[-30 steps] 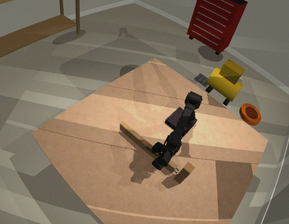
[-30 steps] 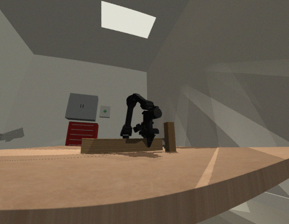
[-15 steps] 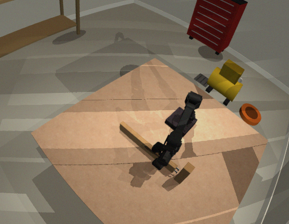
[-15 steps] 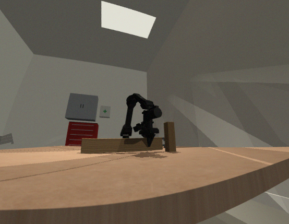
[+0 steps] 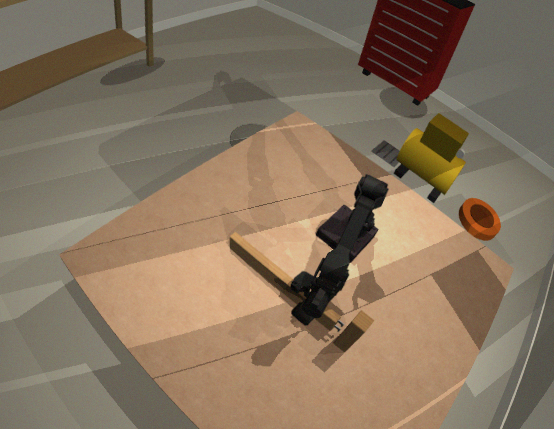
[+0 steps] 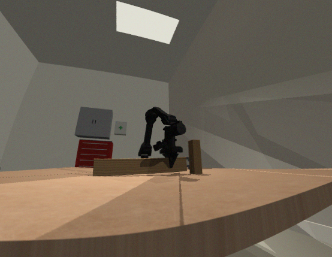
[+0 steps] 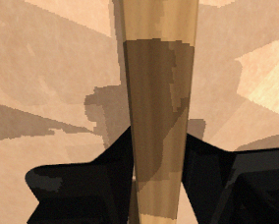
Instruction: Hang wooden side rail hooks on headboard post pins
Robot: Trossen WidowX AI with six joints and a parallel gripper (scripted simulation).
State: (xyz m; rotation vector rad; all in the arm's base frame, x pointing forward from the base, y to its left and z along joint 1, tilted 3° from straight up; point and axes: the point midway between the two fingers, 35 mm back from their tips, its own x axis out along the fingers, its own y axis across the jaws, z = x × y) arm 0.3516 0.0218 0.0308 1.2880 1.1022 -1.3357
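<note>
The headboard post is 30 mm ahead of my gripper tip, 140 mm to the left of it and 50 mm above it.
</note>
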